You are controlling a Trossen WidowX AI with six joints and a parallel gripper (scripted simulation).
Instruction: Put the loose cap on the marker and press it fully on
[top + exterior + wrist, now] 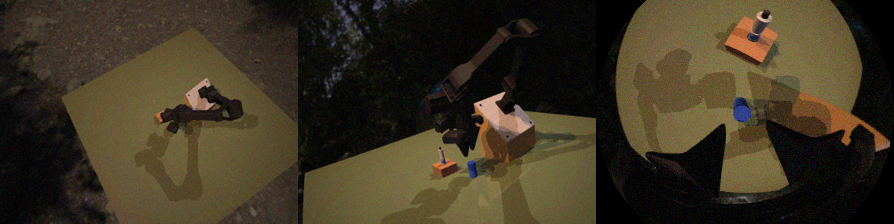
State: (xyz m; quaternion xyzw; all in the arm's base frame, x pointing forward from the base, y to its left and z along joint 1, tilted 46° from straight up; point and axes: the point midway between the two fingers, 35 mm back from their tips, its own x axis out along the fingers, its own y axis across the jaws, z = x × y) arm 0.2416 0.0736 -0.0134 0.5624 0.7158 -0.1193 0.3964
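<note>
Now: gripper tip 6 cm above the blue cap.
</note>
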